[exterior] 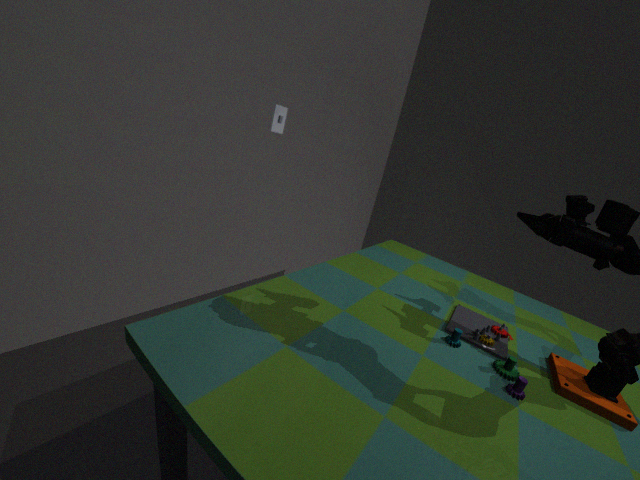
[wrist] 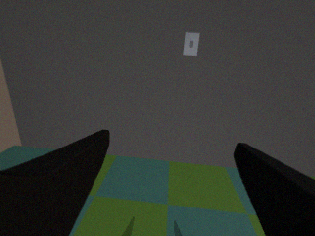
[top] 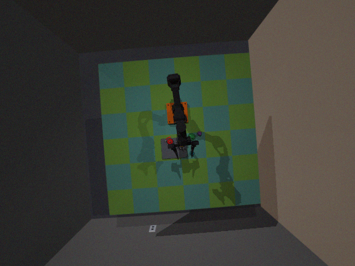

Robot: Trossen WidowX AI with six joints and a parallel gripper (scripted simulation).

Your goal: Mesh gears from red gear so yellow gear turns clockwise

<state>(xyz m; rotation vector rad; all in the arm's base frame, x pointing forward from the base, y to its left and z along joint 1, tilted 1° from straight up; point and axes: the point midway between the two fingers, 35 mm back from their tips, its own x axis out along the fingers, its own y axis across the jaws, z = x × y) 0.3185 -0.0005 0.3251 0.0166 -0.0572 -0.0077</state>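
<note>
Now: the green gear 330 mm below my gripper tip, 110 mm behind it and 90 mm to the left of it. The rest, counted from my gripper tip: red gear (340 mm below, 100 mm to the right, 100 mm behind); yellow gear (330 mm below, 60 mm behind); teal gear (330 mm below, 70 mm to the left, 20 mm ahead).
</note>
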